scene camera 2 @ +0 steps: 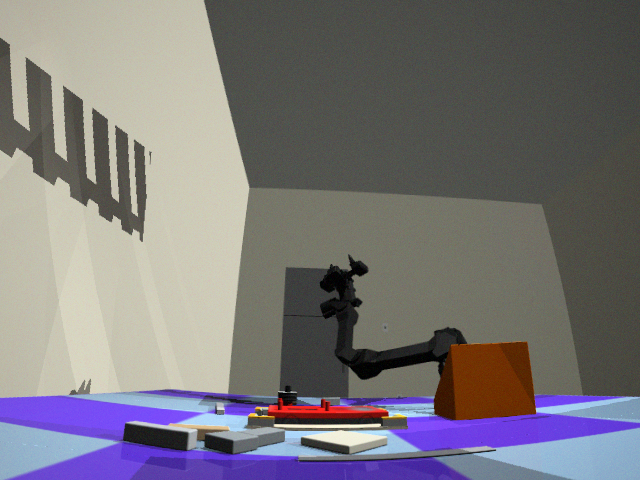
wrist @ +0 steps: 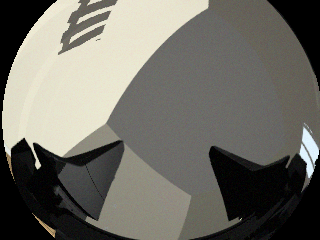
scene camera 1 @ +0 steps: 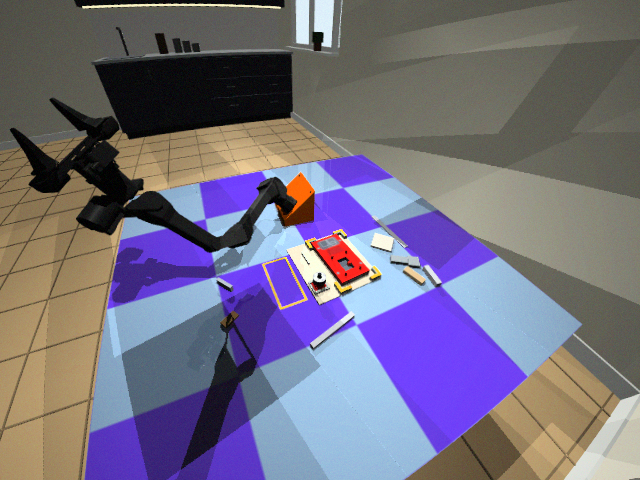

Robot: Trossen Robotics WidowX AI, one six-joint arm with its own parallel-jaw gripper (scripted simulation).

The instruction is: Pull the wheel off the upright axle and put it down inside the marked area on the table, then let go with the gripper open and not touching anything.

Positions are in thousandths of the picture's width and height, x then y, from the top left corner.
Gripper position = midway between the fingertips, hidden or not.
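Observation:
Red plate (scene camera 2: 484, 866); out of frame in the wrist view. Gripper (scene camera 1: 49, 234), (scene camera 2: 532, 541), (wrist: 527, 623): open, holding nothing.

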